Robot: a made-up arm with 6 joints. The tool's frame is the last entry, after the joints. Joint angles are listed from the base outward. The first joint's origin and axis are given. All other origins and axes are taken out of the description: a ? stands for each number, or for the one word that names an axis. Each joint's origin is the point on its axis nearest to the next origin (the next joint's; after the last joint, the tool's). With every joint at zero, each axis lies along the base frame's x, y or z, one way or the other. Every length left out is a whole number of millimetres.
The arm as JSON. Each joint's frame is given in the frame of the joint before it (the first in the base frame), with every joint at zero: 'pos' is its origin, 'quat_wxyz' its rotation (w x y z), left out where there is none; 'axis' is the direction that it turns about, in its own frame. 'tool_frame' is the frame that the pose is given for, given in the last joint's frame.
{
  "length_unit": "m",
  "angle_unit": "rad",
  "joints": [
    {
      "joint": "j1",
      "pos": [
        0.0,
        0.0,
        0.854
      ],
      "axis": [
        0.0,
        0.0,
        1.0
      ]
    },
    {
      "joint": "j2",
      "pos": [
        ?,
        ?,
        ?
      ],
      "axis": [
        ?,
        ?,
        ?
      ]
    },
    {
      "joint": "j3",
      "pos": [
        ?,
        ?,
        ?
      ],
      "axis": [
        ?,
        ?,
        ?
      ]
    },
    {
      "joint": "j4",
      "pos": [
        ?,
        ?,
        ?
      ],
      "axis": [
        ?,
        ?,
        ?
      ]
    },
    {
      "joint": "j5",
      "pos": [
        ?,
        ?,
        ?
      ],
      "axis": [
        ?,
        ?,
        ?
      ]
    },
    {
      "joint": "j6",
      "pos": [
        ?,
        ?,
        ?
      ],
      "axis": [
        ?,
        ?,
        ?
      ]
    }
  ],
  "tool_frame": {
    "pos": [
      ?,
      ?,
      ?
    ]
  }
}
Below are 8 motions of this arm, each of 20 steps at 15 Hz.
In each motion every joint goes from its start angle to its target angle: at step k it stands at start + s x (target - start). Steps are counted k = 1, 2, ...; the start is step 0. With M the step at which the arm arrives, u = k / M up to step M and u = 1 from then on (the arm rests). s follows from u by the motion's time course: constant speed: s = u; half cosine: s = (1 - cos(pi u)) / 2; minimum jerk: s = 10 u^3 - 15 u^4 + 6 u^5.
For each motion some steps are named. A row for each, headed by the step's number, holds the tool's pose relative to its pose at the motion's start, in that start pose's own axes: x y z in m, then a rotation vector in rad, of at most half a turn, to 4 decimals.
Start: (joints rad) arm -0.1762 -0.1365 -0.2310 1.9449 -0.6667 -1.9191
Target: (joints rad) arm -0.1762 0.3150 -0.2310 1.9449 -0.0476 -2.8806
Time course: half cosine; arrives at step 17
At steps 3, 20:
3: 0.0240 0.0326 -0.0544 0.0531 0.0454 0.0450
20: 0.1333 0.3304 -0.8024 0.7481 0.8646 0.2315

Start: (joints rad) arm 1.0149 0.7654 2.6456 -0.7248 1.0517 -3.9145
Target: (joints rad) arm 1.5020 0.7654 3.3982 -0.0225 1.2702 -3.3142
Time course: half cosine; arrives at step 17
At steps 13, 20:
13: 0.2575 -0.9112 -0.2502 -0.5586 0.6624 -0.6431
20: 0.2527 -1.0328 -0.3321 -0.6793 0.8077 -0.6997

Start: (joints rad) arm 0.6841 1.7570 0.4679 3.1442 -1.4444 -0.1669
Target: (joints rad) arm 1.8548 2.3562 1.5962 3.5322 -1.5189 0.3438
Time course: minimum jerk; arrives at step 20
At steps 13, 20:
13: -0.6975 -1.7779 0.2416 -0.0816 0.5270 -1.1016
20: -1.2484 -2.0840 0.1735 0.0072 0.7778 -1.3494

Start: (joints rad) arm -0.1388 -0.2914 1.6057 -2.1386 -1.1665 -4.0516
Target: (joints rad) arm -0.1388 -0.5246 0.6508 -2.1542 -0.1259 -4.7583
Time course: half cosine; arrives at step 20
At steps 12, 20:
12: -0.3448 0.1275 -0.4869 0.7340 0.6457 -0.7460
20: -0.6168 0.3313 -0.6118 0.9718 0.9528 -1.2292

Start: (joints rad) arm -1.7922 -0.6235 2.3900 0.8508 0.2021 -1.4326
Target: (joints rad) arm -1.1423 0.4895 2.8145 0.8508 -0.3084 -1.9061
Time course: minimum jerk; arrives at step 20
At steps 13, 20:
13: -1.2994 -0.7854 -0.6737 0.5237 0.0363 -1.0930
20: -1.7040 -0.6772 -0.8742 0.7025 -0.0050 -1.4226

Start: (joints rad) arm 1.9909 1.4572 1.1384 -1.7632 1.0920 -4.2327
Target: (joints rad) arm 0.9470 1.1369 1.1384 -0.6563 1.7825 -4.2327
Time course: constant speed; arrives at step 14
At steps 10, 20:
10: 0.8982 -1.8565 -0.1453 -0.0759 0.0218 -1.3969
20: 0.8538 -2.5765 -0.3990 -0.2251 0.0239 -1.9600

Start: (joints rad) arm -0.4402 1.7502 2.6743 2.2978 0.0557 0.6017
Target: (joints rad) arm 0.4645 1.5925 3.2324 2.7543 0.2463 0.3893
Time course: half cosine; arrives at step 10
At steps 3, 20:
3: -0.0278 -0.4068 -0.1683 0.0932 0.0914 -0.1554
20: -0.5964 -1.1574 -1.0893 0.5574 0.4845 -0.4732

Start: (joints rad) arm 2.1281 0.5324 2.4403 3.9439 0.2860 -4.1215
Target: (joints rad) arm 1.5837 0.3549 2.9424 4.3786 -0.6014 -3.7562
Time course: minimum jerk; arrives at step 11
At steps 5, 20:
5: -0.1804 0.2004 0.4649 -0.5141 -0.5405 0.3705
20: -0.7125 0.5830 0.7416 -1.2636 -1.2723 0.8940

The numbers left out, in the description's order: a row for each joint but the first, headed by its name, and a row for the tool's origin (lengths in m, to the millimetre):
j2: xyz 0.215 0.0 0.0, axis 0.0 1.0 0.0
j3: xyz 0.0 0.0 1.093, axis 0.0 -1.0 0.0
j4: xyz 1.322 0.0 0.19, axis -1.0 0.0 0.0
j5: xyz 0.0 0.0 0.0, axis 0.0 -1.0 0.0
j6: xyz 0.219 0.0 0.0, axis -1.0 0.0 0.0
tool: xyz 0.0 0.0 0.0

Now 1 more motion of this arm.
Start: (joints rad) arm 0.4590 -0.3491 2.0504 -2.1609 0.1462 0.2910
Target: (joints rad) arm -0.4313 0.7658 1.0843 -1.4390 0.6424 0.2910
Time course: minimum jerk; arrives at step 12
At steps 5, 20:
5: -0.4105 -1.3295 0.4828 -0.6723 -0.1767 -0.6509
20: -1.9993 -0.9909 2.5368 -2.2190 -0.4945 -1.5098

